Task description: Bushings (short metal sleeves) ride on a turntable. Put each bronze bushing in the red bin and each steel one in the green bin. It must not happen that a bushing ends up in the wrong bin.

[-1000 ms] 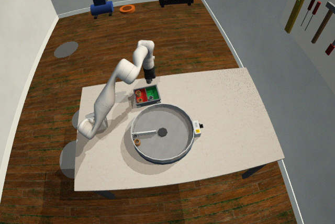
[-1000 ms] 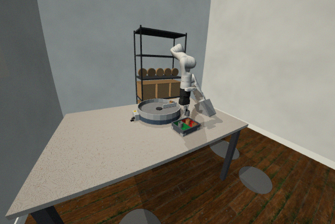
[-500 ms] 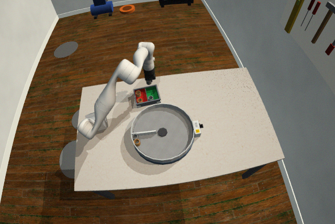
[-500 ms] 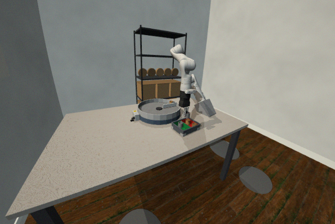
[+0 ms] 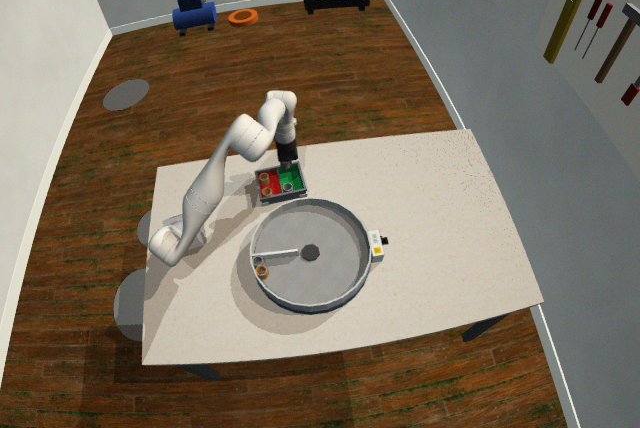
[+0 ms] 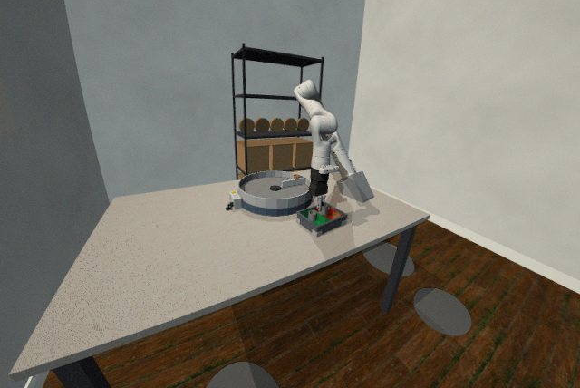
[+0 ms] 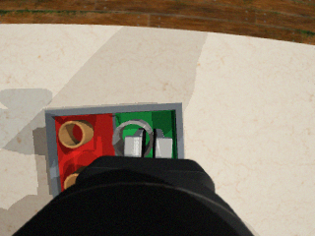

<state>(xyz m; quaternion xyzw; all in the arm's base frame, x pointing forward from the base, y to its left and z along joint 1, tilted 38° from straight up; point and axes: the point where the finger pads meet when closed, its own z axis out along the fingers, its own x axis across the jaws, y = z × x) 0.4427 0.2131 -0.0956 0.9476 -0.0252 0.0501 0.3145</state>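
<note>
My hand is 50 mm past the bin, 40 mm to the left of it and 100 mm above it. From my hand the other things lie so: grey turntable: 380 mm to the right, 70 mm below.
</note>
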